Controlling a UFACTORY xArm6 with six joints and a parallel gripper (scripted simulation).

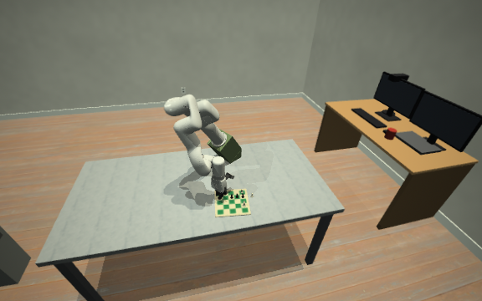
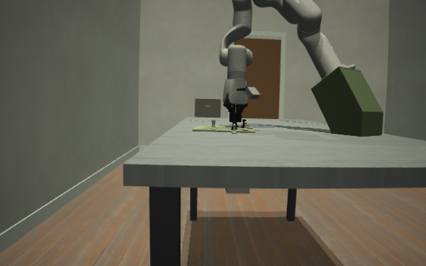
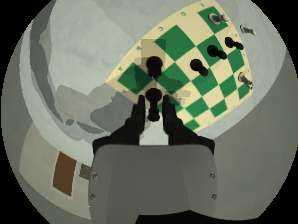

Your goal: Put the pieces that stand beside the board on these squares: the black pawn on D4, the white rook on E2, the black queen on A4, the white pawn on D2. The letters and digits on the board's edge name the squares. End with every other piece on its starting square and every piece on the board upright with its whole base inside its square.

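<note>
The black queen is 10 mm below my hand. The rest, counted from my hand: chessboard 50 mm ahead, 70 mm to the left, 40 mm below; then white rook 100 mm ahead, 140 mm to the left, 20 mm below.
</note>
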